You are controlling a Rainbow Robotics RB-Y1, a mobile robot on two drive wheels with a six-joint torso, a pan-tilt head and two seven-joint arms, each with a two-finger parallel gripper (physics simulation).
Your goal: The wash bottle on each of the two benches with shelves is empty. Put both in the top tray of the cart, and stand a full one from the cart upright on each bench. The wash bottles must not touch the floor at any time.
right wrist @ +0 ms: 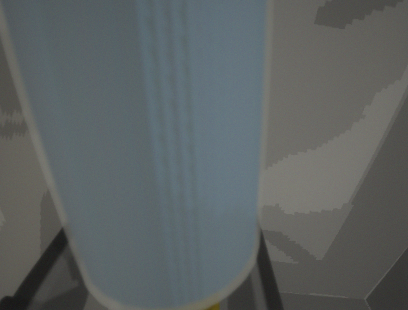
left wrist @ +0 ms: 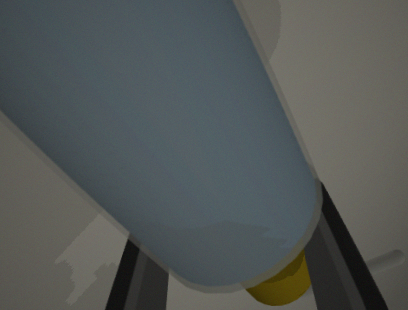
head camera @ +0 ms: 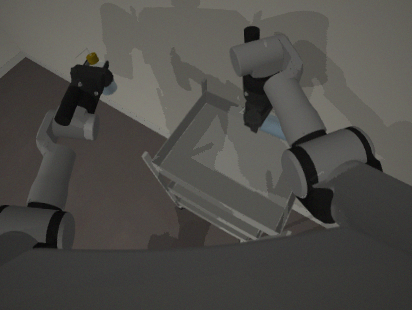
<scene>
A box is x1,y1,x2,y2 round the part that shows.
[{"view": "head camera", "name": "my left gripper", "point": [98,62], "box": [66,60,112,103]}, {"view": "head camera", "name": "my right gripper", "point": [258,123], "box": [243,85,272,132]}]
</scene>
